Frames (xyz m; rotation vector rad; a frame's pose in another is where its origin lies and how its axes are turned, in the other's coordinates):
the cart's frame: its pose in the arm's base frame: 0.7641 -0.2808 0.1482 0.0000 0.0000 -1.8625
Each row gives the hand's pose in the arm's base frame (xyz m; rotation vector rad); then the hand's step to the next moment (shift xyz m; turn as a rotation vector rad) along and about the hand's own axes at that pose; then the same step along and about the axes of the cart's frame.
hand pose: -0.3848 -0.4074 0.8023 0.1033 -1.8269 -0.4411
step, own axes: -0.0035 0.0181 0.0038 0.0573 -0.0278 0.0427
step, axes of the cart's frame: -0.0180 -0.0051 0.0023 0.0484 -0.0500 0.0322
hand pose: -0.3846 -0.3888 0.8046 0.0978 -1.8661 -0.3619
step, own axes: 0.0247 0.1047 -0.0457 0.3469 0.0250 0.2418
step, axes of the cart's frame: -0.0940 0.0206 0.0663 0.1099 -0.3183 0.2570
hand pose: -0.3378 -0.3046 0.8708 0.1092 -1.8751 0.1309
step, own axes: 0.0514 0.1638 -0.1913 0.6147 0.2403 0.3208
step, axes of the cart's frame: -0.2221 0.0811 0.1007 -0.0272 -0.5536 0.4809
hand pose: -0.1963 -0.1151 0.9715 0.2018 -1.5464 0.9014
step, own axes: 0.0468 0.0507 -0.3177 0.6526 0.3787 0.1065
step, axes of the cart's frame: -0.3016 0.1214 -0.0040 -0.2818 -0.5544 0.4403
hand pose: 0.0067 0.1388 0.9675 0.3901 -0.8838 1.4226
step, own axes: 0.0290 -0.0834 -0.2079 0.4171 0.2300 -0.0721
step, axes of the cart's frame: -0.1881 0.0873 -0.0896 -0.2891 -0.3322 0.1952
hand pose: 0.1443 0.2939 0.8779 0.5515 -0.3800 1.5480
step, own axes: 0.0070 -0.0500 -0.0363 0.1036 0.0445 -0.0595
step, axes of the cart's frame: -0.0408 0.0354 -0.0307 -0.0969 -0.0818 0.0130
